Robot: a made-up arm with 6 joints.
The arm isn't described. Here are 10 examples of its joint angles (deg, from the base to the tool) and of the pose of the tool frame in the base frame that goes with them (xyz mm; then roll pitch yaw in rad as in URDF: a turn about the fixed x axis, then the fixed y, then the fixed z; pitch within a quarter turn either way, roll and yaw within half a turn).
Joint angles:
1: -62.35 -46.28 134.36 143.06 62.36 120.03
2: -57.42 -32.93 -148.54 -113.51 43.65 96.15
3: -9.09 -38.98 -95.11 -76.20 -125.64 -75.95
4: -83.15 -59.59 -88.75 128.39 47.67 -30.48
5: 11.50 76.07 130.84 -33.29 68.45 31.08
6: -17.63 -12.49 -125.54 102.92 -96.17 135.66
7: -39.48 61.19 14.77 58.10 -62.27 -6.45
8: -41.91 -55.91 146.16 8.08 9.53 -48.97
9: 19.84 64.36 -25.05 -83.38 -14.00 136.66
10: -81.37 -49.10 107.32 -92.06 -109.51 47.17
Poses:
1: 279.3 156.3 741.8 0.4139 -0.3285 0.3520
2: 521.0 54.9 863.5 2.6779 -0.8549 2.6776
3: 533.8 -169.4 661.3 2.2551 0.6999 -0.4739
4: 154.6 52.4 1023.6 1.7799 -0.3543 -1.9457
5: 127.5 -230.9 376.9 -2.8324 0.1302 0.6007
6: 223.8 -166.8 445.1 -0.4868 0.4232 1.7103
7: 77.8 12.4 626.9 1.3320 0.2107 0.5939
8: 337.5 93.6 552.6 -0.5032 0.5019 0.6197
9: -8.6 -256.8 768.3 1.0627 -0.5457 2.5596
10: 162.7 -113.4 904.5 2.1124 -0.5302 -0.8499
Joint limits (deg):
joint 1: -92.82..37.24
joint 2: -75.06..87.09
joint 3: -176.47..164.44
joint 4: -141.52..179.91
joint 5: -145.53..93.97
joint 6: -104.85..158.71
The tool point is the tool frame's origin. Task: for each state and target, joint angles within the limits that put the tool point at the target. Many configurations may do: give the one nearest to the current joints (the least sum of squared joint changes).
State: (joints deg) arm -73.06 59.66 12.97 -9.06 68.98 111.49
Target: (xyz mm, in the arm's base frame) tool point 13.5 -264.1 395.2
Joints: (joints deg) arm -63.58 10.56 0.65 -11.05 73.70 116.50
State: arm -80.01 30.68 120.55 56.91 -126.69 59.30
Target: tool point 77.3 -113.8 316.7
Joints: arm -64.03 41.77 107.81 70.97 -138.32 81.30
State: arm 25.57 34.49 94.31 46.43 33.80 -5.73
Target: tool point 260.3 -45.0 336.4
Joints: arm 26.75 31.06 106.40 26.91 35.68 22.44
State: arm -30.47 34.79 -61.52 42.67 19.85 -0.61
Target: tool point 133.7 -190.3 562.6
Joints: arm -21.41 -13.29 -67.27 -4.14 13.58 38.50
